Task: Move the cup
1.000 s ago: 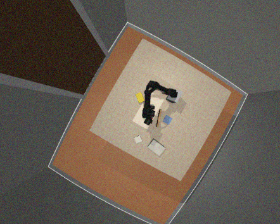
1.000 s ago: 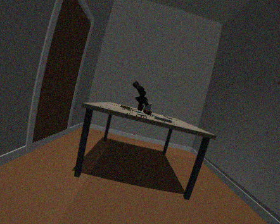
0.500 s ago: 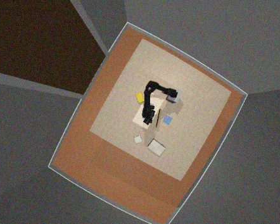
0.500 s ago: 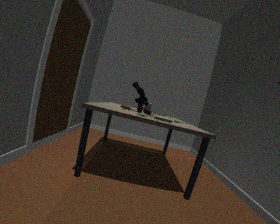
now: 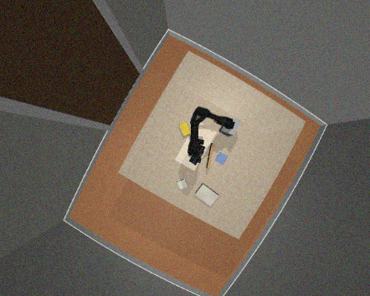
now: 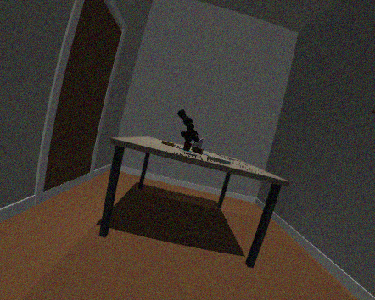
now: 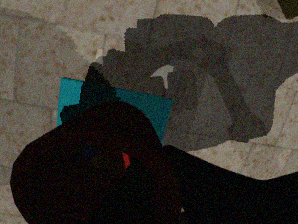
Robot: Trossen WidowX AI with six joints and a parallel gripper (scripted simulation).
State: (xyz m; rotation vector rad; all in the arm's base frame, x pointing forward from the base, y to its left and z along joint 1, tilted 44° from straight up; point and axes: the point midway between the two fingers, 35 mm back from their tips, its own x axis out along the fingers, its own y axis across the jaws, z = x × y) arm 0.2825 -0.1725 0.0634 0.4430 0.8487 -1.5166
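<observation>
The red cup lies 3 cm ahead of my gripper tip. The rest, counted from my gripper tip: yellow marble (4 cm ahead, 3 cm below, 2 cm to the left); then teal pad (5 cm below, 3 cm ahead, 1 cm to the left); then wooden bar (12 cm to the left, 3 cm below, 1 cm ahead).
</observation>
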